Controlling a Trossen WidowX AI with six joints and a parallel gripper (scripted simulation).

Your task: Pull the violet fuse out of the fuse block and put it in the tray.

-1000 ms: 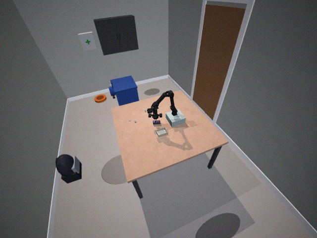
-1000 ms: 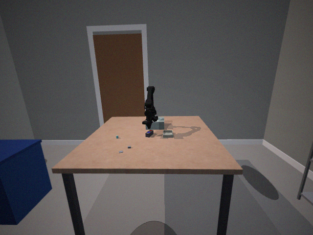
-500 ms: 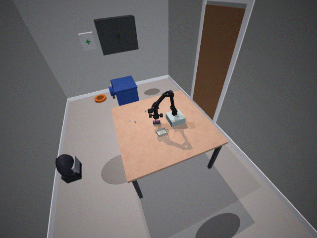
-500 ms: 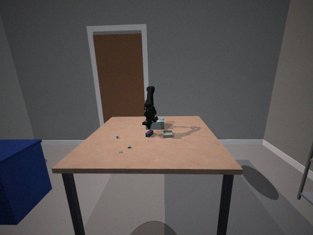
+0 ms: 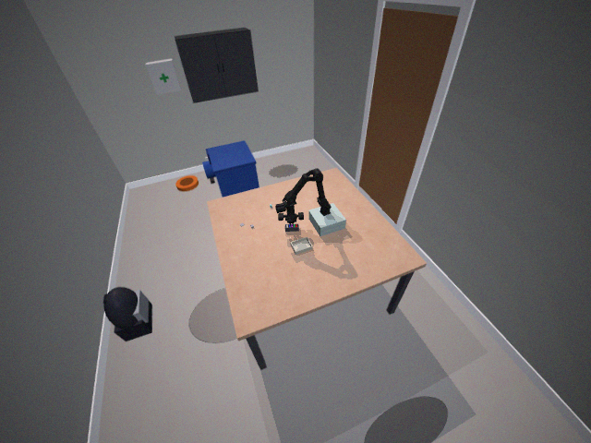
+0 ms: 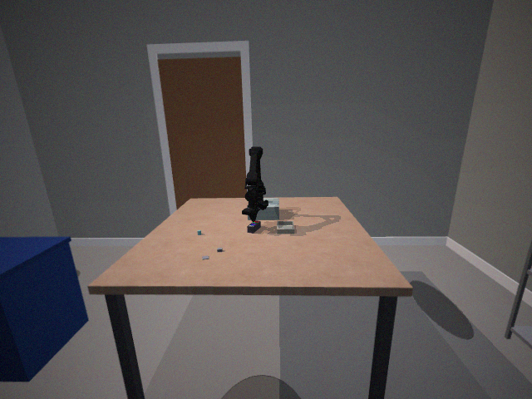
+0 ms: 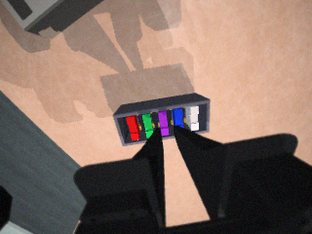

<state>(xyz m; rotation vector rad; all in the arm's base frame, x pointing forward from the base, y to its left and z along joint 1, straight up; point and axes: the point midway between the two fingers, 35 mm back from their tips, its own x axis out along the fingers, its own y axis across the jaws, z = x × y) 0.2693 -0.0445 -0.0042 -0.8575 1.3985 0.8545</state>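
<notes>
The violet fuse is 30 mm below my gripper tip. Round my gripper tip: green fuse 30 mm below, 20 mm behind, 10 mm to the left; then white fuse 30 mm below, 30 mm ahead, 20 mm to the right; then blue fuse 30 mm below, 10 mm to the right, 10 mm ahead.
</notes>
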